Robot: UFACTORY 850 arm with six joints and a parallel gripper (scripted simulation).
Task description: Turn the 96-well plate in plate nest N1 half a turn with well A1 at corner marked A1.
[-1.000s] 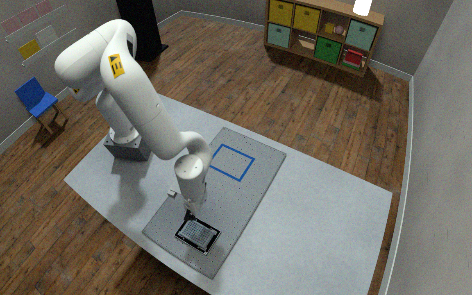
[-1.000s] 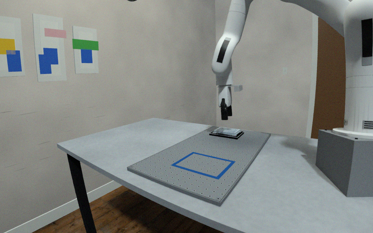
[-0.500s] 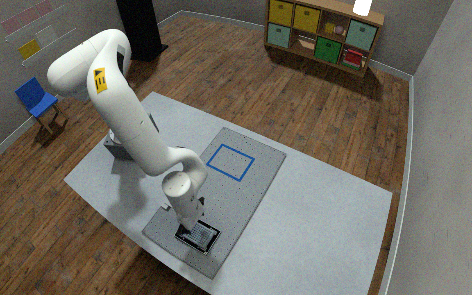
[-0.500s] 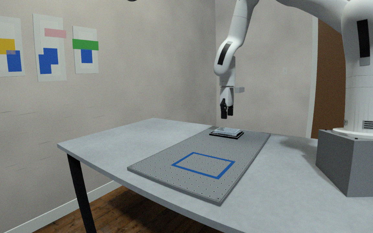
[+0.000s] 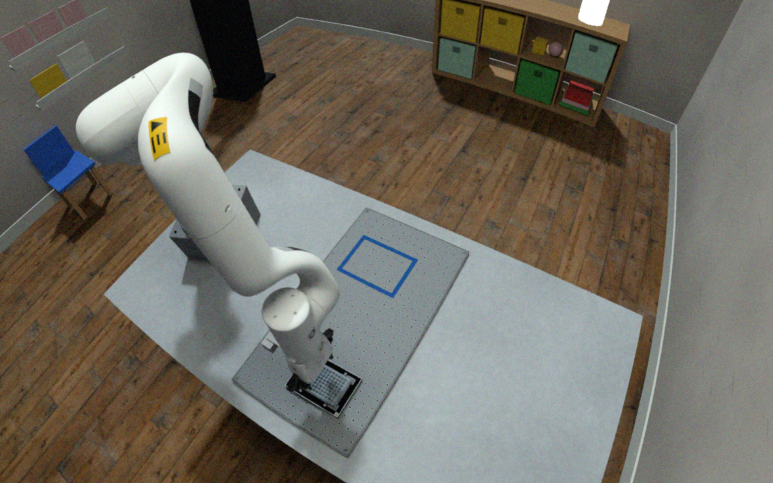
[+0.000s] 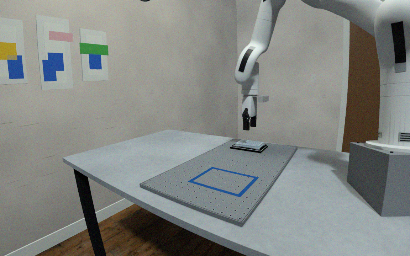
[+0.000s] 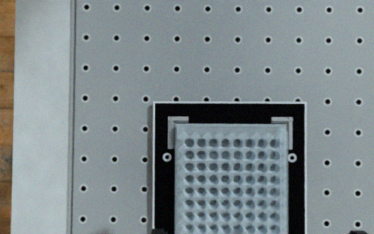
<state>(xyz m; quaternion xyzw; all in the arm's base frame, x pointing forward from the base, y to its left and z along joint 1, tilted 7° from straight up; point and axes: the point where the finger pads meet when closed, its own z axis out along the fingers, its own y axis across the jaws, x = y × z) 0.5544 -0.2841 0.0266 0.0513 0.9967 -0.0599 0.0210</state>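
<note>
Right now the 96-well plate is 90 mm below my hand. Also, from my hand: black plate nest N1 (100 mm below).
</note>
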